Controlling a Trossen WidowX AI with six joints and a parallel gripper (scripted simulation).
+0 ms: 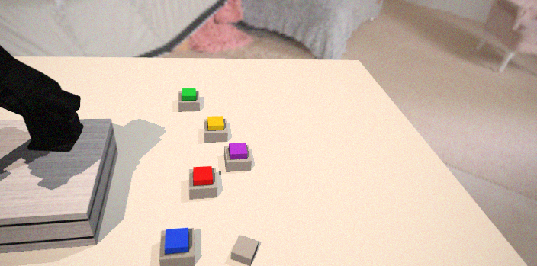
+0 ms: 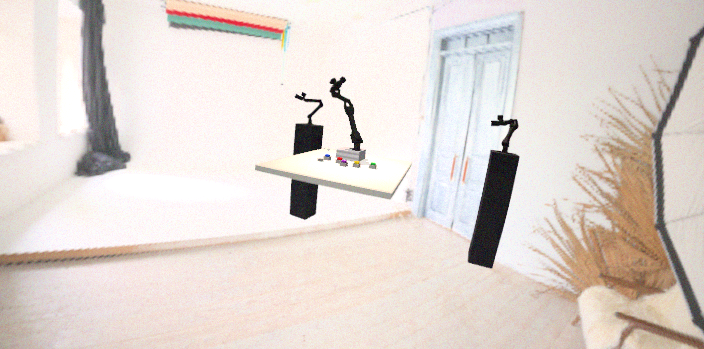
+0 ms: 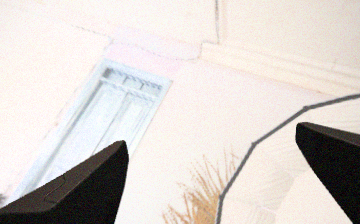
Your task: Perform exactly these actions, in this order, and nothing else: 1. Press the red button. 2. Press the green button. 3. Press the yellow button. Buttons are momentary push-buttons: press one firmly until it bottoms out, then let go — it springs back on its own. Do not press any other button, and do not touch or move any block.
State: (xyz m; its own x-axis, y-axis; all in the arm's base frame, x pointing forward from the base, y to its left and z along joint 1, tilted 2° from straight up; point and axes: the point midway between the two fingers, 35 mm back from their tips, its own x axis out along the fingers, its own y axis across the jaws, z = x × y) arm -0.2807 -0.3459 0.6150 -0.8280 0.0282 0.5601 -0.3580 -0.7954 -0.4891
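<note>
My gripper tip is 54 cm short of the red button, 34 cm to the right of it and 67 cm above it. Round my gripper tip: purple button 60 cm ahead, 41 cm to the left, 67 cm below; then blue button 52 cm ahead, 21 cm to the left, 67 cm below; then grey block 62 cm ahead, 21 cm to the left, 70 cm below.
</note>
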